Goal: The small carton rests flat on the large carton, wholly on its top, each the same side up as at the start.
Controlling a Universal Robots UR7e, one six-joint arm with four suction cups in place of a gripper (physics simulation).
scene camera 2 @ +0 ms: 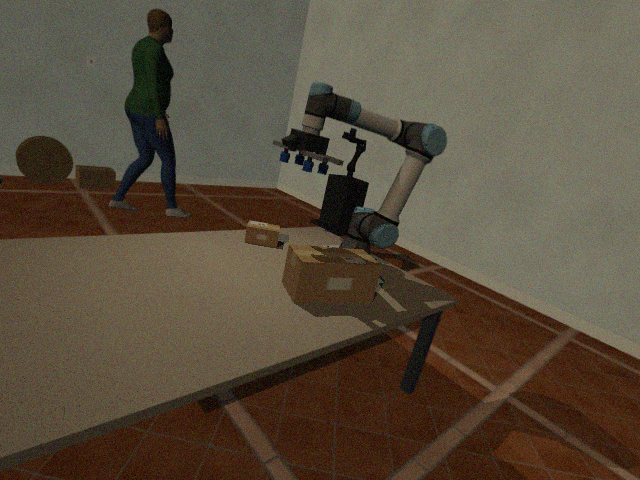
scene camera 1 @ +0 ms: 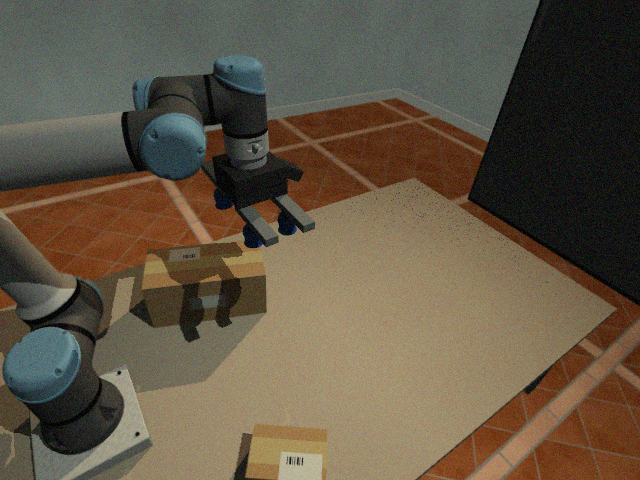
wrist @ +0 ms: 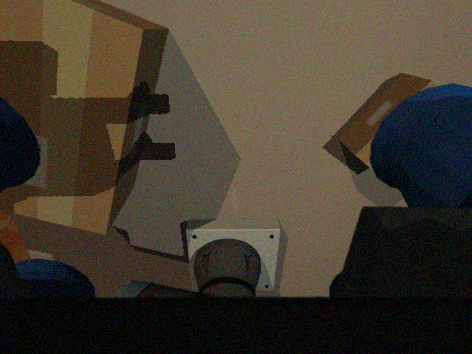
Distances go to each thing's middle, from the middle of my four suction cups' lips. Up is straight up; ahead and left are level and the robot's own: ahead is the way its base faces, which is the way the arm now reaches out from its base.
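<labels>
With the large carton (scene camera 1: 187,284) in my sight, I find my suction cup 35 cm above it, 6 cm past it and 21 cm to the right of it. There is a small carton (scene camera 1: 271,445) too, and that one is 38 cm below my suction cup, 9 cm behind it and 31 cm to the right of it.
</labels>
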